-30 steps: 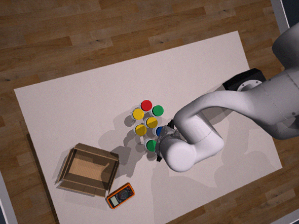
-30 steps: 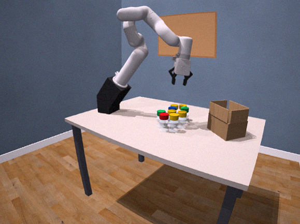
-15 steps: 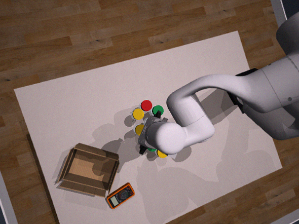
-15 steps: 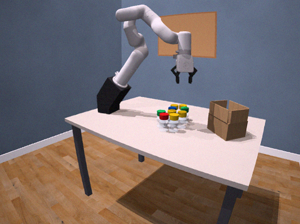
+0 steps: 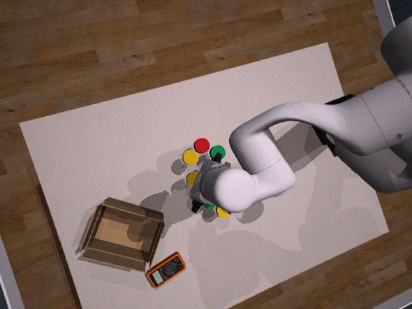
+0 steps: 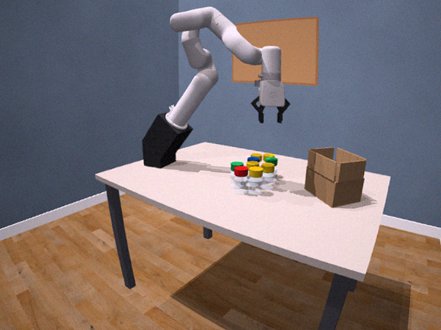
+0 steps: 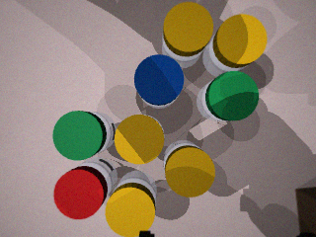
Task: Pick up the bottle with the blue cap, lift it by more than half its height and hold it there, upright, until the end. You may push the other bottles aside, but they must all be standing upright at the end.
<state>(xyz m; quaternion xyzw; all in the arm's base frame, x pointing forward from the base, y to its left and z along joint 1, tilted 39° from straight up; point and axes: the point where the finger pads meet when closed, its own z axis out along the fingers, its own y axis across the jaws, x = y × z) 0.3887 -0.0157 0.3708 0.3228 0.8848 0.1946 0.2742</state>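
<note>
Right now the blue-capped bottle is 110 mm behind my hand, 40 mm to the left of it and 250 mm below it. From my hand the other things lie so: red-capped bottle (60 mm behind, 100 mm to the right, 250 mm below); cardboard box (240 mm ahead, 130 mm to the left, 230 mm below).
</note>
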